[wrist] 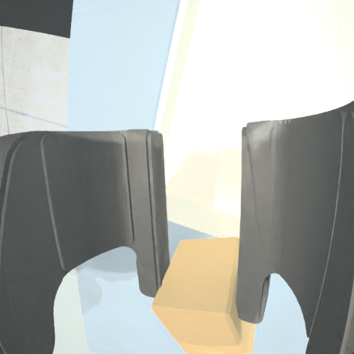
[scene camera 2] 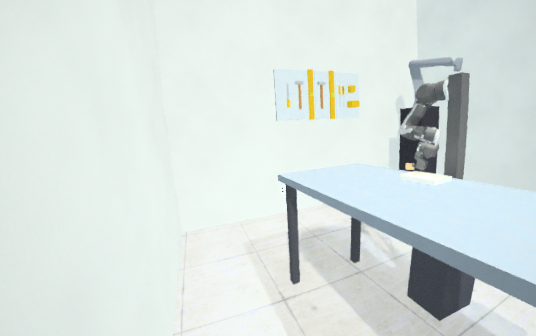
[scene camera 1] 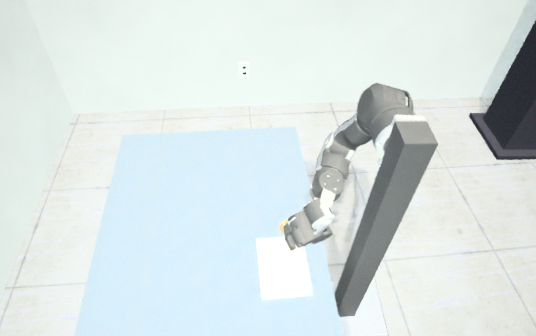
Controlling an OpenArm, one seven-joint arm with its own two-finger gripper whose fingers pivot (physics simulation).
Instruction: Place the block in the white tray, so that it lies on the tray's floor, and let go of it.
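Note:
The orange-yellow block (scene camera 1: 283,226) (scene camera 2: 409,166) (wrist: 197,280) is tilted between the two fingertips. My gripper (scene camera 1: 289,237) (wrist: 204,215) is shut on it, with a finger on each side in the wrist view. The white tray (scene camera 1: 285,275) (scene camera 2: 427,178) (wrist: 275,65) lies flat on the table. The gripper is above the tray's far edge in scene camera 1, and the block shows just outside that edge. In scene camera 2 the block is raised above the tray's left end. A gripper shadow falls inside the tray in the wrist view. The finger contacts are partly hidden in both scene views.
The tray stands on the light blue table (scene camera 1: 190,200) (scene camera 2: 360,185), close to its right side in scene camera 1. The dark grey post (scene camera 1: 385,220) (scene camera 2: 456,125) that bears the arm rises beside that table side. A tool board (scene camera 2: 320,95) hangs on the wall.

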